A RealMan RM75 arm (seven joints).
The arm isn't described. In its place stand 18 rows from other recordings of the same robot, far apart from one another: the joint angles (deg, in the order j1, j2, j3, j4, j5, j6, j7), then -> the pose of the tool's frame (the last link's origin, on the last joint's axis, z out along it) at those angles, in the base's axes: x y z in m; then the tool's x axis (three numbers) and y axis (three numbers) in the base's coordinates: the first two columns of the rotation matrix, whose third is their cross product.
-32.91, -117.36, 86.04, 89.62, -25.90, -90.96, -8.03 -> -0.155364 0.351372 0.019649 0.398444 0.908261 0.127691 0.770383 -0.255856 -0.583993
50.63, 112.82, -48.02, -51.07, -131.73, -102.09, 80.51 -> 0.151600 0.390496 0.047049 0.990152 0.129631 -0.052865 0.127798 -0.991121 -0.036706
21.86, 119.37, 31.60, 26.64, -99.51, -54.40, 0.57 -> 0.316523 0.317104 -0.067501 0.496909 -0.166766 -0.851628 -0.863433 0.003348 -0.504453
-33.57, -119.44, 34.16, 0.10, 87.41, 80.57, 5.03 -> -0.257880 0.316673 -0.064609 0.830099 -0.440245 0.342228 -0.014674 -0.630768 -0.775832
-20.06, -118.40, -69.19, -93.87, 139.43, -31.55, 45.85 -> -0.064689 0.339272 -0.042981 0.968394 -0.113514 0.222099 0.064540 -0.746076 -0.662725
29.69, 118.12, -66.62, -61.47, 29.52, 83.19, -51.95 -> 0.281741 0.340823 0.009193 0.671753 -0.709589 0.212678 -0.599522 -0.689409 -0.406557
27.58, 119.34, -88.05, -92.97, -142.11, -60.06, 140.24 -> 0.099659 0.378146 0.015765 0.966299 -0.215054 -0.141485 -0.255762 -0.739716 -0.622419
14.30, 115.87, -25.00, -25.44, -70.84, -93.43, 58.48 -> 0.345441 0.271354 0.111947 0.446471 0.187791 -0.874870 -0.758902 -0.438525 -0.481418
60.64, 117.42, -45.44, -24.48, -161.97, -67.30, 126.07 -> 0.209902 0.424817 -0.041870 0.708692 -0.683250 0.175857 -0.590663 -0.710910 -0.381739
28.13, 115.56, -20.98, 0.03, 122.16, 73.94, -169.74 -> 0.348641 0.340276 0.046332 0.775142 0.150545 -0.613588 -0.612905 -0.056476 -0.788136
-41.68, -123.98, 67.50, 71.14, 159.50, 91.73, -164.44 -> -0.177809 0.370963 -0.001730 0.437720 0.898083 -0.042986 0.766995 -0.397922 -0.503365
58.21, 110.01, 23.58, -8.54, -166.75, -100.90, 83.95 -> 0.148343 0.378475 0.002399 0.634059 -0.478955 -0.607101 -0.380581 -0.876710 0.294174
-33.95, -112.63, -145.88, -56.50, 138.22, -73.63, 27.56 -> -0.301189 0.397488 0.124280 0.118996 0.762298 0.636193 0.977575 0.022175 -0.209419
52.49, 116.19, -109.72, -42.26, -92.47, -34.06, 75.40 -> 0.092207 0.413857 -0.115414 0.919467 0.387425 0.066955 0.380372 -0.833457 -0.400833
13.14, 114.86, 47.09, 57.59, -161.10, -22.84, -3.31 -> 0.210237 0.300662 -0.109787 0.877994 -0.077585 -0.472342 -0.406160 -0.642927 -0.649368
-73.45, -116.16, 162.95, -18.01, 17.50, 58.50, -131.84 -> -0.167247 0.462742 -0.037520 0.475582 0.849012 0.230220 0.862802 -0.399194 -0.310189
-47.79, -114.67, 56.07, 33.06, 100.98, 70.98, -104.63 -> -0.155803 0.429057 -0.002831 0.696573 0.478273 0.534828 0.605296 -0.791956 -0.080140
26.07, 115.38, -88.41, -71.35, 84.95, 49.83, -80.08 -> 0.128616 0.382230 -0.006551 0.907638 -0.046672 -0.417151 -0.251803 -0.855668 -0.452138
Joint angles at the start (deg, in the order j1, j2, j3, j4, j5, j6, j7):
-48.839 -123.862 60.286 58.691 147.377 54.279 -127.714
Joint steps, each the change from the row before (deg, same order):
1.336 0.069 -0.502 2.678 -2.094 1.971 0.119
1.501 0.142 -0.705 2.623 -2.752 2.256 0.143
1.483 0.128 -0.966 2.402 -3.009 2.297 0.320
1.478 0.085 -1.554 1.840 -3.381 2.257 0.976
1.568 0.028 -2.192 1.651 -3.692 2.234 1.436
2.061 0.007 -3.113 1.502 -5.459 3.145 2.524
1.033 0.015 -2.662 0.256 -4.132 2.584 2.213
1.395 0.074 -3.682 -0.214 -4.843 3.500 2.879
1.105 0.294 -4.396 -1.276 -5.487 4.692 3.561
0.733 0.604 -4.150 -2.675 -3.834 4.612 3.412
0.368 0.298 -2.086 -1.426 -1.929 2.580 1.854
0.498 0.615 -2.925 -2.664 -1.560 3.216 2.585
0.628 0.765 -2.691 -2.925 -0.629 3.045 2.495
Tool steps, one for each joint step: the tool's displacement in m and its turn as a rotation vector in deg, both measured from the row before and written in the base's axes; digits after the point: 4 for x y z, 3 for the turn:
0.0015 -0.0039 0.0078 0.006 -2.128 -0.145
0.0007 -0.0050 0.0083 -0.225 -2.717 -0.035
0.0003 -0.0055 0.0084 -0.295 -2.914 -0.141
-0.0017 -0.0057 0.0084 -0.292 -3.157 -0.250
-0.0034 -0.0059 0.0102 0.121 -3.476 -0.385
-0.0054 -0.0090 0.0126 0.058 -4.789 -1.067
-0.0033 -0.0063 0.0082 -0.124 -3.652 -1.227
-0.0077 -0.0088 0.0107 0.068 -4.392 -1.387
-0.0080 -0.0106 0.0112 -0.075 -5.013 -2.402
-0.0114 -0.0097 0.0075 -0.412 -3.945 -1.911
-0.0051 -0.0057 0.0036 -0.076 -2.021 -1.351
-0.0108 -0.0073 0.0034 -0.159 -2.172 -1.061
-0.0128 -0.0078 0.0018 -0.375 -1.555 -0.590

